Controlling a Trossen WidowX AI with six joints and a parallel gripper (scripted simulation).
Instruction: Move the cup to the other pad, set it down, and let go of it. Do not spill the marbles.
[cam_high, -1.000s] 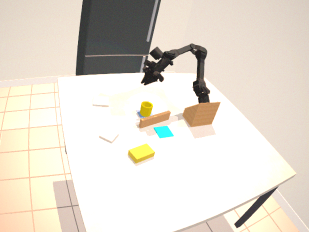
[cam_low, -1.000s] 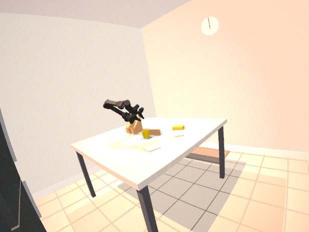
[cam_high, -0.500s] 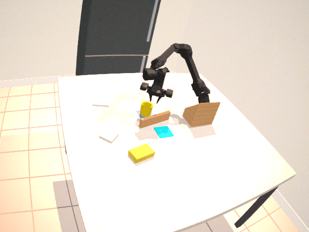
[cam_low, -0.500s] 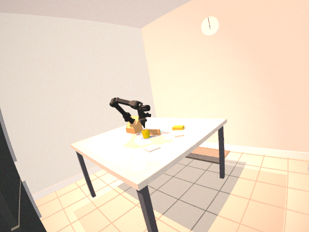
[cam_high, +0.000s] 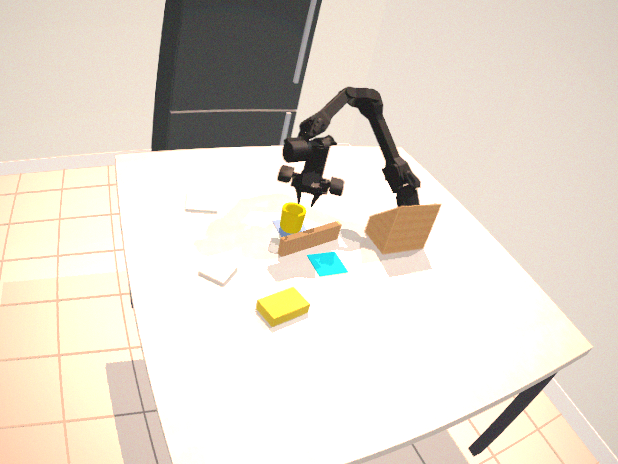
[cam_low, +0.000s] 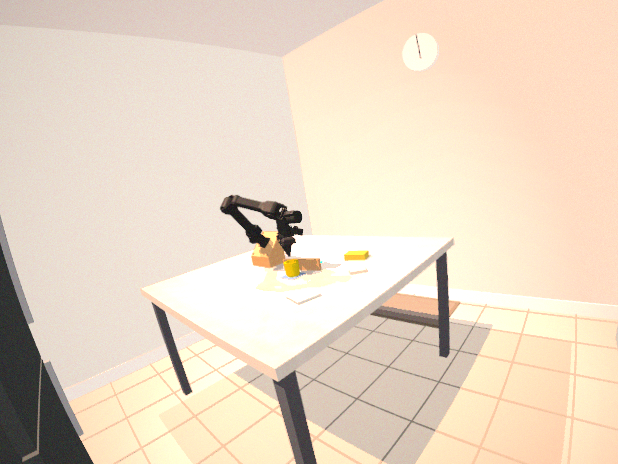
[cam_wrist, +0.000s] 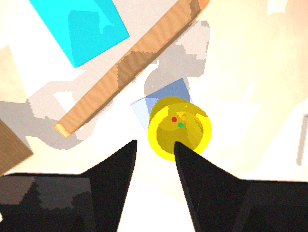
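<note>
My gripper tip is now 20 mm short of the yellow cup, 10 mm to the left of it and 60 mm above it. Round my gripper tip: blue pad 20 mm ahead, 10 mm to the right, 100 mm below; then low wooden wall 10 mm behind, 70 mm to the left, 80 mm below; then cyan pad 30 mm behind, 160 mm to the left, 100 mm below.
</note>
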